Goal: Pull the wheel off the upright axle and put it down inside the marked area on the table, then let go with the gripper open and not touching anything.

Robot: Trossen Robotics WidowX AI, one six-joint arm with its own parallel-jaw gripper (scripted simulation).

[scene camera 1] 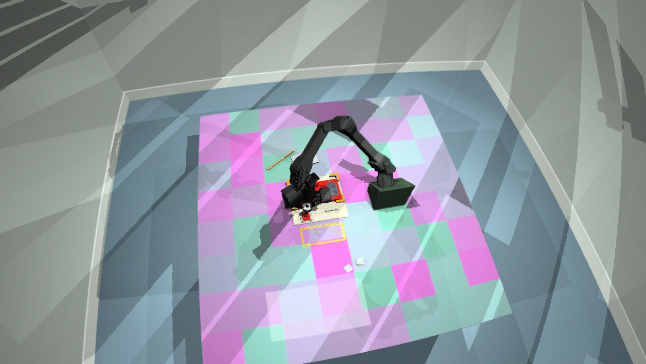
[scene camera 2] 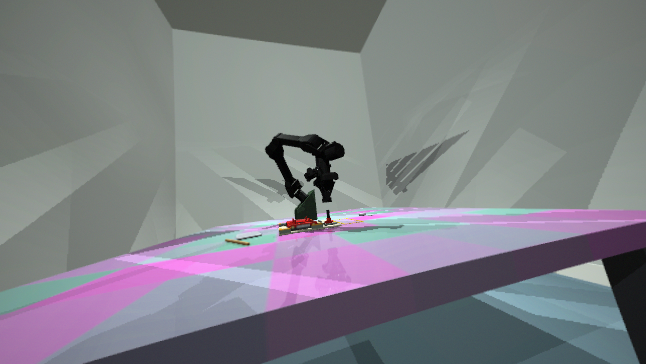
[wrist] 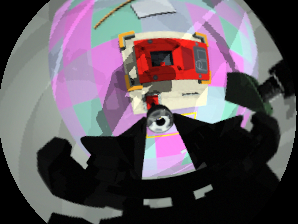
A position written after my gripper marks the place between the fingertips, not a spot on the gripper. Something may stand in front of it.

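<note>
Grey wheel: carried by my gripper [wrist: 159, 117].
</note>
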